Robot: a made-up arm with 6 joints.
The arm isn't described. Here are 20 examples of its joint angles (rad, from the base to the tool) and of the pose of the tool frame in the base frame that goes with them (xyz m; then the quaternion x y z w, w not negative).
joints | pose
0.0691 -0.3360 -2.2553 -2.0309 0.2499 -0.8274 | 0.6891 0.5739 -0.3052 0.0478 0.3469 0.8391 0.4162
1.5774 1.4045 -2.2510 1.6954 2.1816 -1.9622 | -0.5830 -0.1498 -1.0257 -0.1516 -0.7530 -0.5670 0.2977
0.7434 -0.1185 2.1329 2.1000 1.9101 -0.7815 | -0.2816 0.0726 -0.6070 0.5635 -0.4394 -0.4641 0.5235
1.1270 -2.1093 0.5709 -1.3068 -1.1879 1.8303 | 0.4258 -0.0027 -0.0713 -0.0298 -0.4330 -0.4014 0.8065
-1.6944 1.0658 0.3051 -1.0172 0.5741 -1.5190 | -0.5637 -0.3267 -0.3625 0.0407 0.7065 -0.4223 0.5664
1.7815 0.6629 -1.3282 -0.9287 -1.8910 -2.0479 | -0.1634 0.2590 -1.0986 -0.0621 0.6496 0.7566 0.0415
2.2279 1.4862 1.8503 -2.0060 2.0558 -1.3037 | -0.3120 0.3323 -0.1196 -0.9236 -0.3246 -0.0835 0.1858
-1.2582 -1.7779 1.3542 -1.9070 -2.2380 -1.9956 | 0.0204 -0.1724 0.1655 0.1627 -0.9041 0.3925 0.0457
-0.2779 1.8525 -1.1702 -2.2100 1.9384 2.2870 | 0.2208 0.0284 -0.9104 -0.6713 -0.4204 0.4991 0.3514
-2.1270 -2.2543 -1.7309 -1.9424 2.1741 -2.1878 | 0.4786 0.3312 -0.2151 0.6925 -0.1909 -0.2664 0.6427
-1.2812 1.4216 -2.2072 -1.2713 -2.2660 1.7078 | 0.2603 0.2249 -0.6980 0.2217 -0.2656 0.2381 0.9075
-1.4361 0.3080 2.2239 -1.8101 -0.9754 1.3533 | 0.1532 0.0855 -0.4526 -0.1943 -0.9066 0.3324 0.1728
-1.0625 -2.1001 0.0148 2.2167 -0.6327 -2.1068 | -0.0077 0.2433 0.0035 0.2934 -0.4493 0.6538 0.5335
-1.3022 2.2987 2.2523 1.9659 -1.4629 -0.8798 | 0.3190 -0.3949 -0.4870 0.2680 -0.8804 -0.2090 0.3307
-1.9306 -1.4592 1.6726 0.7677 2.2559 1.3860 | -0.1258 -0.2650 -0.4620 -0.0660 -0.0784 0.9785 0.1791
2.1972 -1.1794 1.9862 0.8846 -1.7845 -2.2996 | -0.0246 -0.4054 -0.6679 -0.1634 0.1553 0.2452 0.9429
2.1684 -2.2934 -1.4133 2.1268 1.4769 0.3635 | 0.0138 -0.2686 0.3286 0.0732 -0.3593 -0.8660 0.3400
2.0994 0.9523 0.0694 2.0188 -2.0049 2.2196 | -0.0492 0.6030 -0.4132 0.2358 0.7705 0.1493 0.5732
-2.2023 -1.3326 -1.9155 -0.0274 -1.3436 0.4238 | 0.0786 -0.5574 0.4257 0.2678 0.0929 -0.2966 0.9120
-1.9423 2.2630 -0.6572 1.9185 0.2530 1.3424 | 0.0691 0.3086 -0.6488 0.6610 0.3244 -0.1357 0.6629
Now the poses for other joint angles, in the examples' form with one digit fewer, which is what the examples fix.
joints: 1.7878 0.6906 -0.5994 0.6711 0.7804 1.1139
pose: -0.051 0.459 -0.615 -0.245 0.130 0.910 0.310
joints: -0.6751 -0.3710 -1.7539 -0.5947 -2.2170 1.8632
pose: 0.808 -0.287 -0.310 -0.727 -0.408 0.304 0.461
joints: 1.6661 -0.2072 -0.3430 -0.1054 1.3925 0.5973
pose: 0.029 0.515 -0.145 -0.121 -0.361 0.762 0.524
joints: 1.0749 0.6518 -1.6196 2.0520 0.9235 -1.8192
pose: -0.066 0.326 -0.878 0.206 0.853 0.471 0.096
